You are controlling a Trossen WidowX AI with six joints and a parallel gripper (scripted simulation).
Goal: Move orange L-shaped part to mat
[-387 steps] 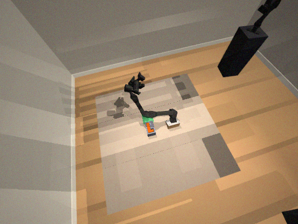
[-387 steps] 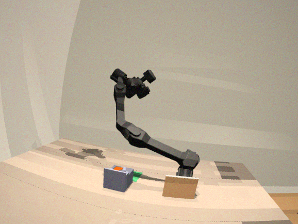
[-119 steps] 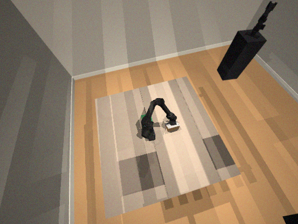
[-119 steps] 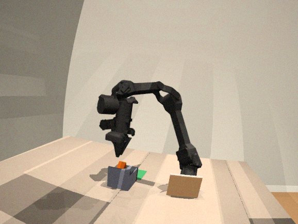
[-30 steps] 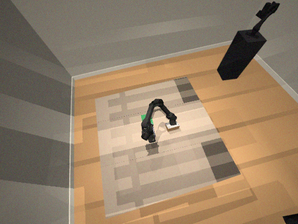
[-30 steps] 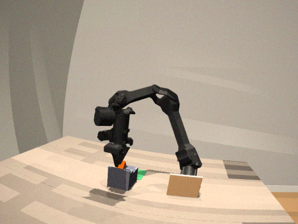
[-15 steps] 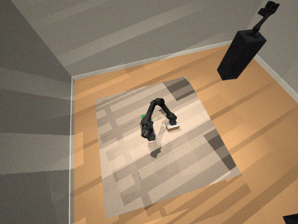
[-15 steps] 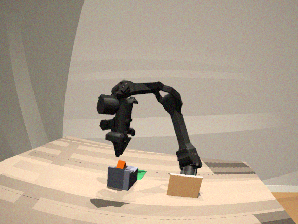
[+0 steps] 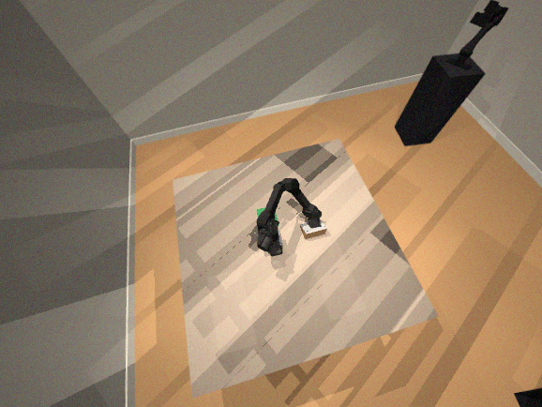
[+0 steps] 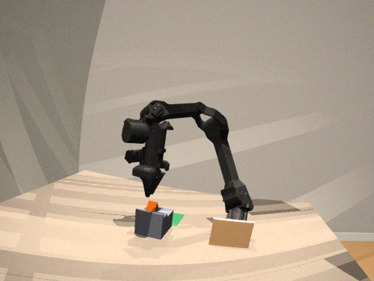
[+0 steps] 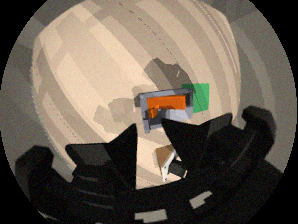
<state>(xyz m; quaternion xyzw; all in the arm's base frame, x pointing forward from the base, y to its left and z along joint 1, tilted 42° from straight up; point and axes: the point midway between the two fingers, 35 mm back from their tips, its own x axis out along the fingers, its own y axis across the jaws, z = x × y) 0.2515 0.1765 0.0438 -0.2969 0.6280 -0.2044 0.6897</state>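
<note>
My gripper tip is now 40 mm to the left of the orange L-shaped part and 100 mm above it. Also, from my gripper tip: green mat (10 mm ahead, 220 mm to the right, 160 mm below).
</note>
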